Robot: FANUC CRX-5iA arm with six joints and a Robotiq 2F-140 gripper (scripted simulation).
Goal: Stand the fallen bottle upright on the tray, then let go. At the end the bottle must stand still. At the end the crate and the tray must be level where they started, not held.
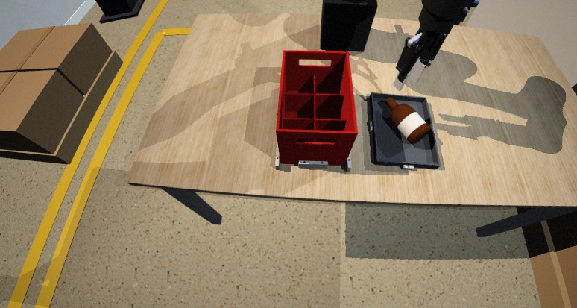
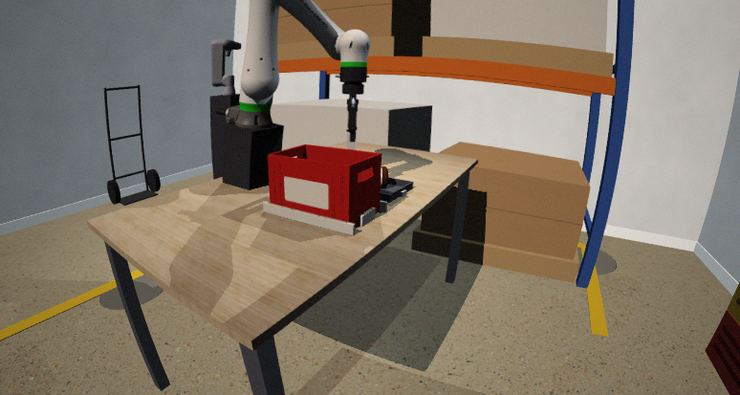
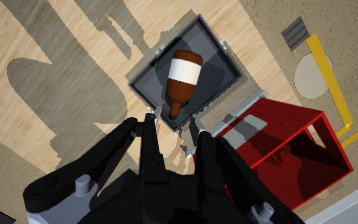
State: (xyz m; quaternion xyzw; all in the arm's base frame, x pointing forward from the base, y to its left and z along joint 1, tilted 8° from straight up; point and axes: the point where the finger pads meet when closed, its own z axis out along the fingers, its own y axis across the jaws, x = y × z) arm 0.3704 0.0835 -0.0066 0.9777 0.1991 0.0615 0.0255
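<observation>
The brown bottle is 50 mm ahead of my hand, 20 mm to the left of it and 130 mm below it. The rest, counted from my hand: dark grey tray 70 mm ahead, 20 mm to the left, 160 mm below; then red crate 20 mm ahead, 260 mm to the right, 90 mm below.
</observation>
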